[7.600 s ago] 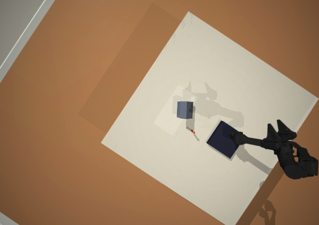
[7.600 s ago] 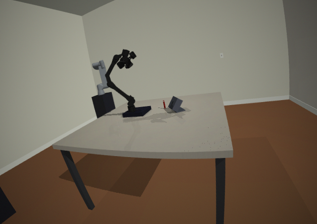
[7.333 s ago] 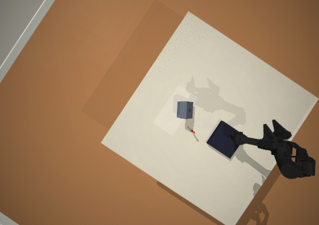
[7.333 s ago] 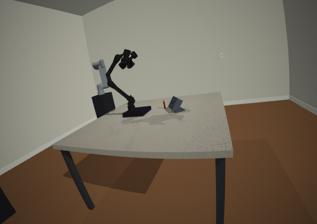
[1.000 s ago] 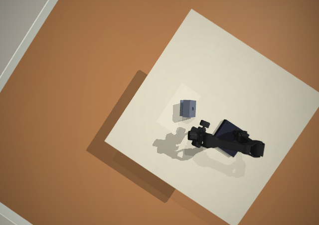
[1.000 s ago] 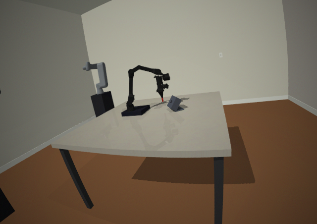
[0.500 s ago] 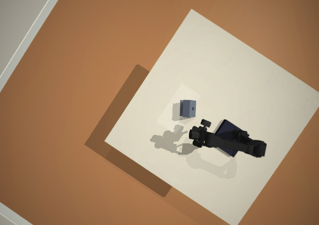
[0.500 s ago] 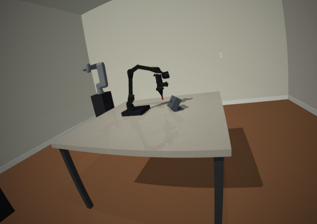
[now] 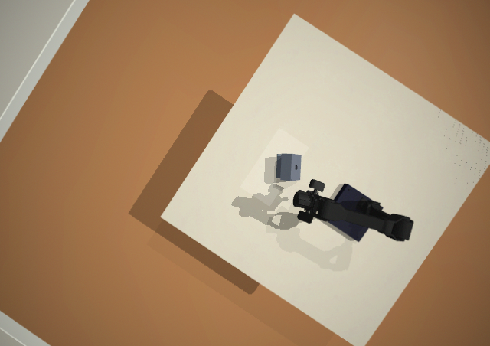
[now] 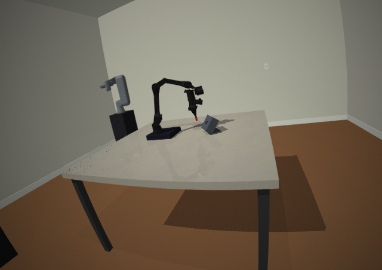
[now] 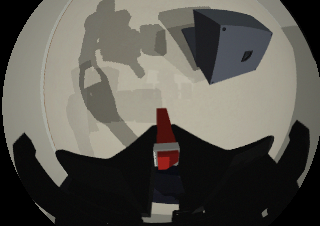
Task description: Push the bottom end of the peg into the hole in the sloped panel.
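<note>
My gripper tip is 130 mm short of the blue-grey sloped panel, 90 mm to the left of it and 50 mm above it. Also, from my gripper tip: red peg (20 mm above).
</note>
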